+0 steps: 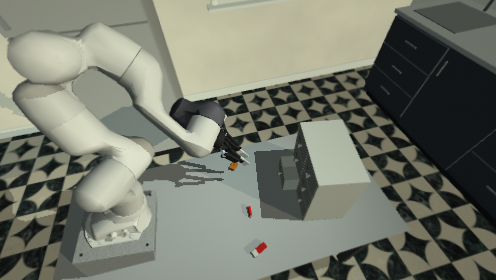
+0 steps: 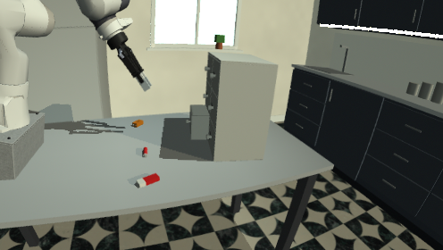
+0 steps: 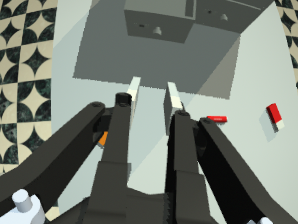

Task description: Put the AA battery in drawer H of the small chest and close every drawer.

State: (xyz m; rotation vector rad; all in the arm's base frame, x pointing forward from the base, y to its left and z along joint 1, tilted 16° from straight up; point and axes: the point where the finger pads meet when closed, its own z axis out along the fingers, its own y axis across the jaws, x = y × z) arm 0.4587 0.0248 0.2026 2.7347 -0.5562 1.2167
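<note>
Right now the AA battery is 220 mm below my hand, 150 mm to the right of it and 40 mm behind it. Round my hand: drawer marked H (250 mm ahead, 190 mm below, 100 mm to the right); red-and-white block (320 mm to the right, 220 mm below, 90 mm behind); orange piece (210 mm below, 100 mm to the left, 20 mm behind).
</note>
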